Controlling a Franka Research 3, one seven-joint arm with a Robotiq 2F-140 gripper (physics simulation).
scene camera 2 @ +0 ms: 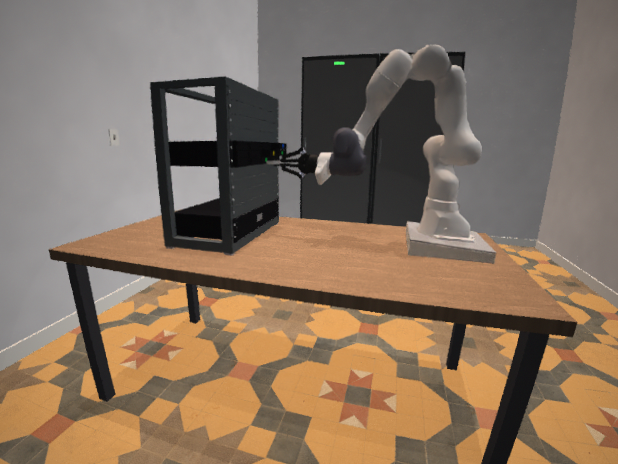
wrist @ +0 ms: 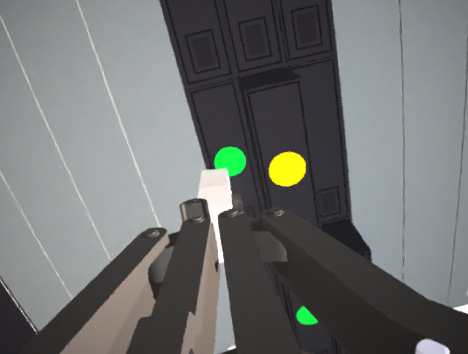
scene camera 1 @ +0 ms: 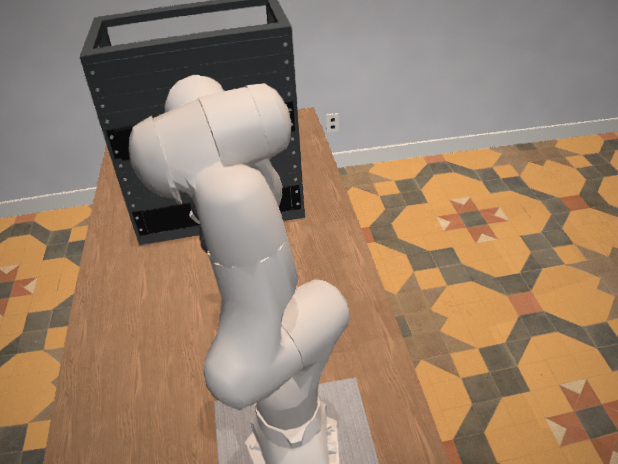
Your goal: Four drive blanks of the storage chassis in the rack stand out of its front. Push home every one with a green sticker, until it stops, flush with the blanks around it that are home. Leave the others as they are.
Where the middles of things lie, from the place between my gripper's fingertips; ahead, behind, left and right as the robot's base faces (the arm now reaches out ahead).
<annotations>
Now: the yellow-stickered drive blank (wrist: 273, 101) 3 cm ahead of my hand, 1 cm to the left of it and 4 cm above it.
</annotations>
